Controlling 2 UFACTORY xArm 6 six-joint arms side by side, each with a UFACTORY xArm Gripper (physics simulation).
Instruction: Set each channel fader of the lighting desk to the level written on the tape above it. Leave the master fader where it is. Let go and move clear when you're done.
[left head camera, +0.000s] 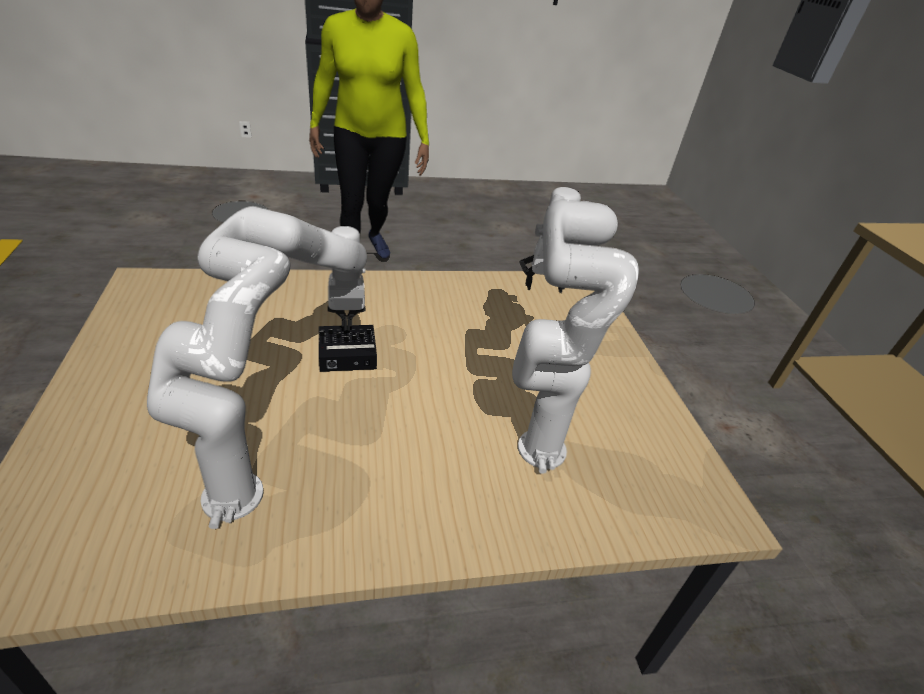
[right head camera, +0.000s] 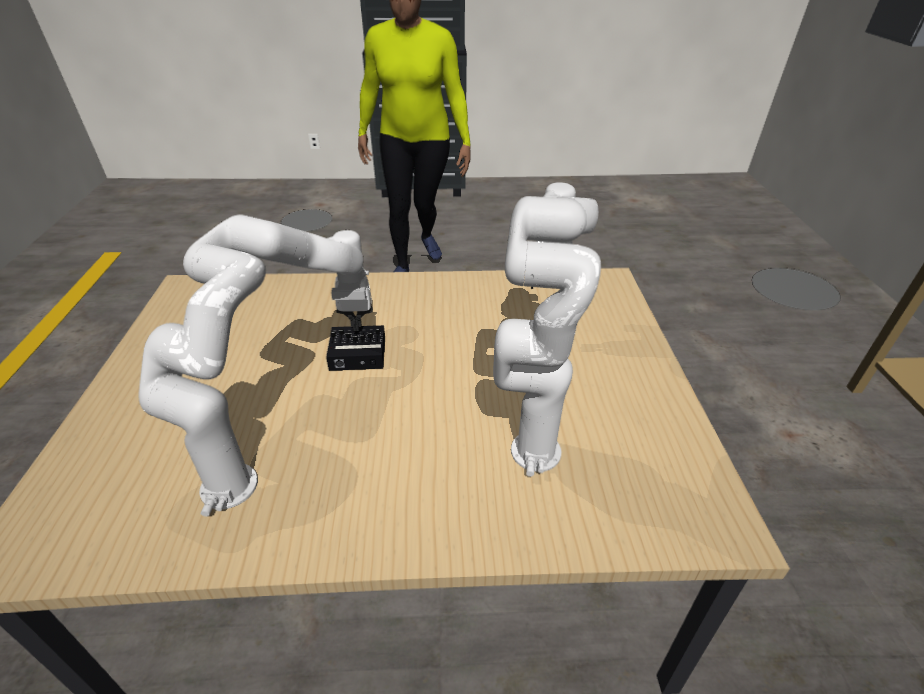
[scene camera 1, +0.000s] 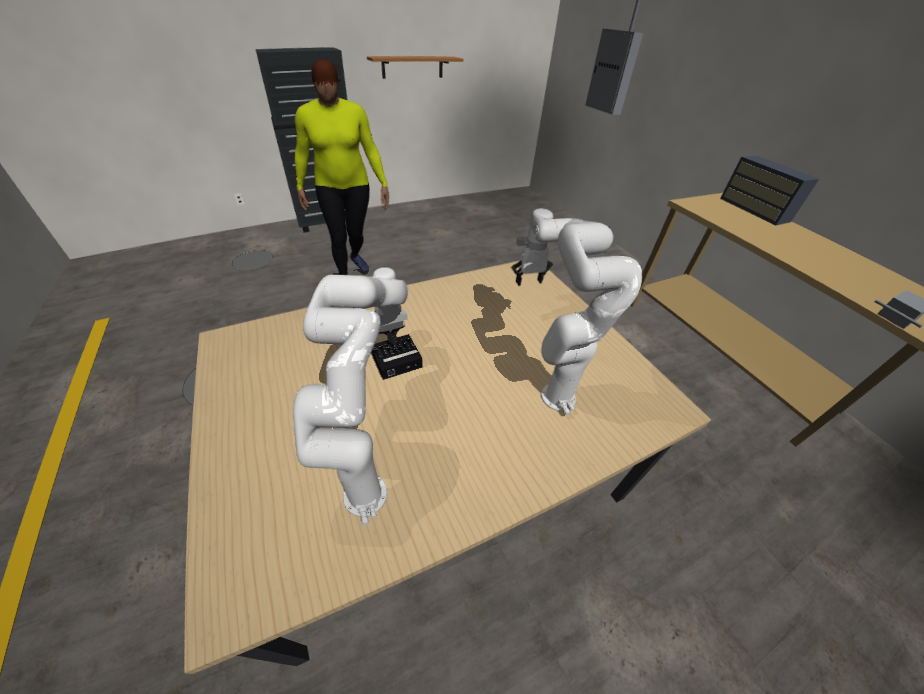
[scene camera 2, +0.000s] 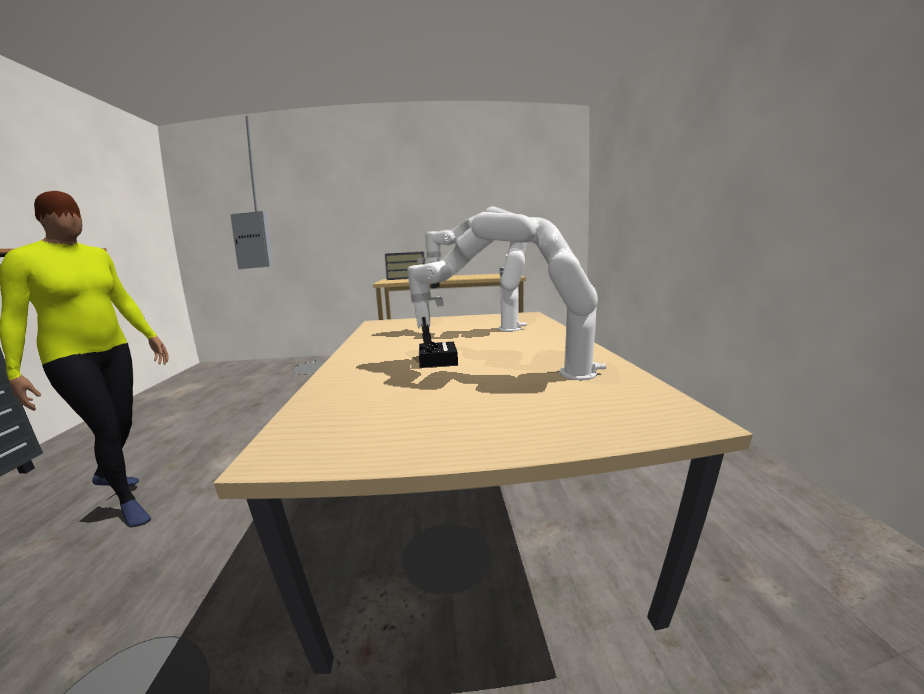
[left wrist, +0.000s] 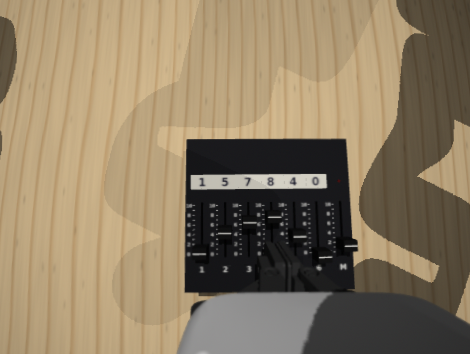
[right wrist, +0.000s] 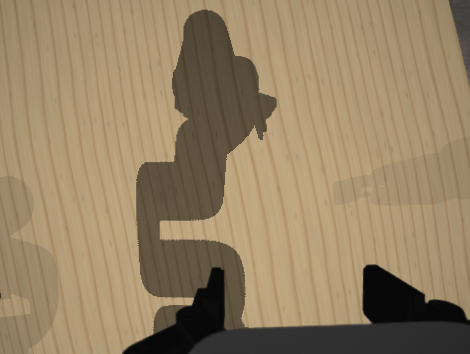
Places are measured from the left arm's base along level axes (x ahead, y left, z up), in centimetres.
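Where they show: left gripper, fingertip midpoint: (left head camera: 346, 328) (right head camera: 356, 328) (scene camera 1: 392, 342) (scene camera 2: 427, 344) (left wrist: 273, 258); right gripper, fingertip midpoint: (left head camera: 544, 289) (scene camera 1: 528, 283) (scene camera 2: 435, 287) (right wrist: 293, 290); left arm's base, origin of the base link: (left head camera: 233, 496) (right head camera: 229, 486) (scene camera 1: 365, 495) (scene camera 2: 577, 373); right arm's base, origin of the base link: (left head camera: 541, 449) (right head camera: 535, 451) (scene camera 1: 558, 397) (scene camera 2: 509, 329).
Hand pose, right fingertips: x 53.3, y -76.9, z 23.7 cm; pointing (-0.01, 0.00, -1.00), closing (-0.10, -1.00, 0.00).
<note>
Things, the pixels of their centre, and the offset from my right fingertips.
- black lighting desk, body centre: (left wrist: 265, 210) (left head camera: 347, 346) (right head camera: 356, 346) (scene camera 1: 396, 355) (scene camera 2: 437, 352) dx -3.8, dy +55.9, dz -20.3 cm
- fader 2, body centre: (left wrist: 224, 231) dx -1.7, dy +51.9, dz -17.5 cm
- fader 3, body centre: (left wrist: 249, 221) dx -2.9, dy +54.0, dz -17.5 cm
- fader 4, body centre: (left wrist: 273, 216) dx -3.5, dy +56.2, dz -17.5 cm
- fader 5, body centre: (left wrist: 297, 235) dx -2.1, dy +58.5, dz -17.5 cm
- fader 6, body centre: (left wrist: 322, 254) dx -0.5, dy +60.9, dz -17.5 cm
The black lighting desk (left head camera: 345, 360) (right head camera: 351, 357) (scene camera 1: 403, 366) (scene camera 2: 440, 360) (left wrist: 265, 157) lies on the table; its white tape (left wrist: 259, 182) reads 1 5 7 8 4 0. In the left wrist view, fader 1 (left wrist: 200, 254) looks near 0, fader 2 (left wrist: 224, 233) between 4 and 5, fader 3 (left wrist: 249, 223) between 6 and 7, fader 4 (left wrist: 274, 217) near 8, fader 5 (left wrist: 298, 236) near 4, fader 6 (left wrist: 324, 257) at the bottom, master (left wrist: 349, 245) low. My left gripper (left wrist: 273, 258) (left head camera: 345, 327) is shut and empty, over the desk's lower part near fader 5; contact is unclear. My right gripper (right wrist: 293, 290) (scene camera 1: 529, 282) is open, far from the desk.
A person in a yellow shirt (left head camera: 369, 74) (scene camera 1: 336, 149) (scene camera 2: 67, 298) stands beyond the table's far edge. A wooden workbench (scene camera 1: 821, 257) with a drawer box (scene camera 1: 761, 189) stands at the right in scene camera 1.
</note>
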